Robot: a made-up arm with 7 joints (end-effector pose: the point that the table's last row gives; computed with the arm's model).
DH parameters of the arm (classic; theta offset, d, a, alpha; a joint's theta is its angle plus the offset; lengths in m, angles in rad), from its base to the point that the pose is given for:
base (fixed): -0.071 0 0 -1.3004
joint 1: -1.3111 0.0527 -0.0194 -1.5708
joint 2: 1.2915 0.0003 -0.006 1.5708
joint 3: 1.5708 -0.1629 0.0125 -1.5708
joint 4: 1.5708 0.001 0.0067 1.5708
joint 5: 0 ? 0.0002 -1.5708
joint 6: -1.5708 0 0.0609 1.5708
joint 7: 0 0.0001 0 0
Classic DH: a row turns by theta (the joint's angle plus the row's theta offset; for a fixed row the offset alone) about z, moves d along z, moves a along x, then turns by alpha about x.
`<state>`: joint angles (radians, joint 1 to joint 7).
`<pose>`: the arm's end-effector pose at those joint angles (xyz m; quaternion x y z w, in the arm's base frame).
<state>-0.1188 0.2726 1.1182 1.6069 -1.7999 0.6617 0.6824</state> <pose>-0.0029 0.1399 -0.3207 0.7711 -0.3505 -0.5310 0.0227</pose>
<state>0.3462 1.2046 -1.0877 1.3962 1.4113 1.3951 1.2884</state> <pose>-0.0270 0.3350 -0.0972 -0.7717 0.3410 0.4289 0.3228</pose>
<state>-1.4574 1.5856 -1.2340 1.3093 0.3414 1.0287 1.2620</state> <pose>0.1123 0.3481 0.0813 -0.7360 -0.1254 -0.6277 0.2205</pose>
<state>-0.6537 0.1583 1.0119 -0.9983 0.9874 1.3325 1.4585</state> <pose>0.0732 0.1876 -0.0453 -0.0213 -0.0438 -0.9977 0.0466</pose>
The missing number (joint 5, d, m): 0.1143
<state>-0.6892 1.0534 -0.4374 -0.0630 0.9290 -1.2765 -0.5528</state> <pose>0.1803 0.0883 -0.0912 0.7134 -0.2859 -0.6280 0.1223</pose>
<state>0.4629 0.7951 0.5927 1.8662 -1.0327 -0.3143 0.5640</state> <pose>-0.2110 0.2775 -0.1385 0.1830 0.3729 0.8923 0.1770</pose>
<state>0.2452 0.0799 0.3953 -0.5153 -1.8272 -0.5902 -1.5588</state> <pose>0.0693 0.1714 -0.1407 -0.1952 -0.6935 -0.2354 0.6523</pose>
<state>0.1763 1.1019 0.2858 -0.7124 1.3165 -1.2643 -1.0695</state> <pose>0.0830 0.1167 -0.0929 -0.8261 -0.0307 0.5369 0.1682</pose>
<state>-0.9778 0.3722 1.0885 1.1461 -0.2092 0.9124 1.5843</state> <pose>0.2496 0.1507 -0.2045 -0.0075 0.6592 0.6261 0.4165</pose>
